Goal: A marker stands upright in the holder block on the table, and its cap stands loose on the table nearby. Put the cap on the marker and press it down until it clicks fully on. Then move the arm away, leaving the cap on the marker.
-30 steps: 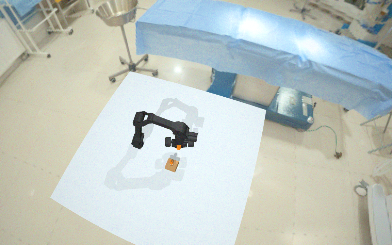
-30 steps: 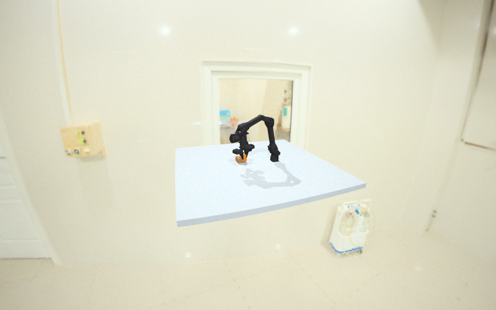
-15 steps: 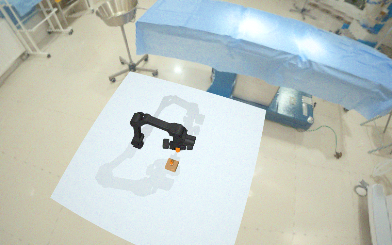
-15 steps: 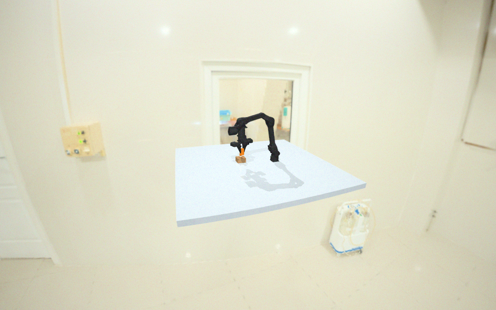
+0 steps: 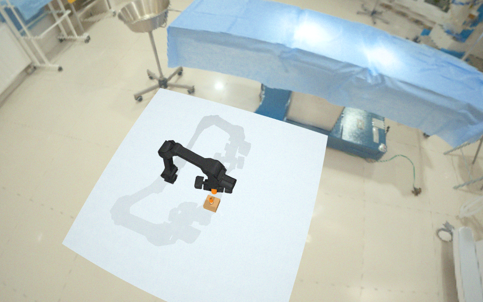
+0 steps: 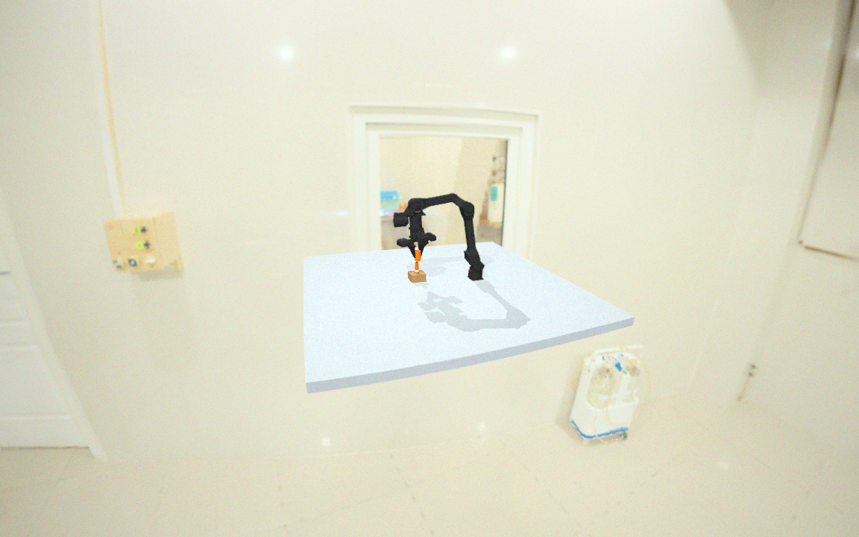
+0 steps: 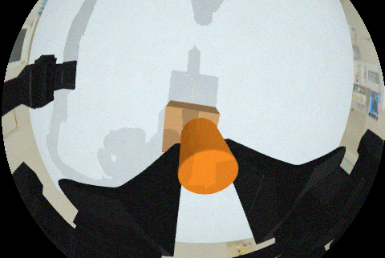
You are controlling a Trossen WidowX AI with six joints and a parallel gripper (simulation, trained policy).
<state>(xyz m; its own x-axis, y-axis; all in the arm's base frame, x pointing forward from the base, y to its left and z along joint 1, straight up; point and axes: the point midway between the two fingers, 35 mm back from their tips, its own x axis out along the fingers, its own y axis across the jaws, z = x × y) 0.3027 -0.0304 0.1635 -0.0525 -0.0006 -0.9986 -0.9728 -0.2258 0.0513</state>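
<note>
Now: gripper tip 1 cm past the tan holder block, 4 cm to the left of it and 11 cm above it. Round my gripper tip: orange cap 1 cm above.
</note>
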